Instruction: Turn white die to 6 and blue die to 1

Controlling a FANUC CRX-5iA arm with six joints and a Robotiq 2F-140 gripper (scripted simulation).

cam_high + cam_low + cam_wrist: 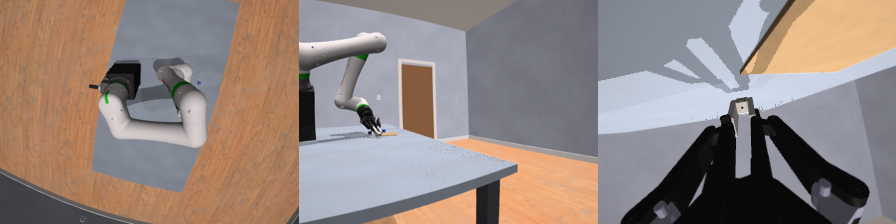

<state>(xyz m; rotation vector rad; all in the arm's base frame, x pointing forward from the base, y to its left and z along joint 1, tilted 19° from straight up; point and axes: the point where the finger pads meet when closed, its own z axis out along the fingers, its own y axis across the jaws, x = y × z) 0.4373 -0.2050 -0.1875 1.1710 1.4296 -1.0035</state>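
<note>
Right now my hand is 80 mm short of the tan mat, 110 mm to the right of it and 40 mm above it. Round my hand: blue die (100 mm ahead, 240 mm to the left, 30 mm below); then black die (10 mm behind, 200 mm to the left, 30 mm below); then white die (20 mm to the right, 20 mm below).
</note>
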